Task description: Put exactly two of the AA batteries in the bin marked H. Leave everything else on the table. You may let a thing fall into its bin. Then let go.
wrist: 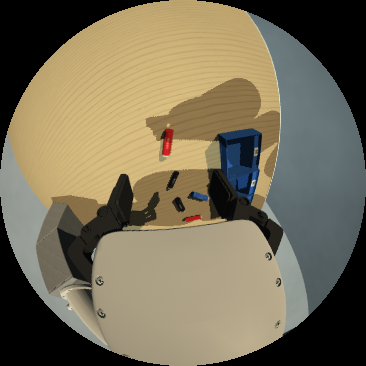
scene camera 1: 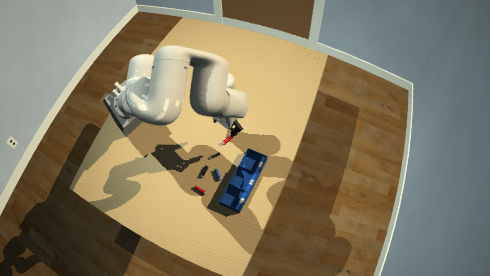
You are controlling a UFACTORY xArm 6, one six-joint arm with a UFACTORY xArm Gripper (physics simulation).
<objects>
A blue three-compartment bin shows in the wrist view and in scene camera 1. One and the same spot on the blue three-compartment bin: (wrist: 239, 149) is (scene camera 1: 253, 163).
</objects>
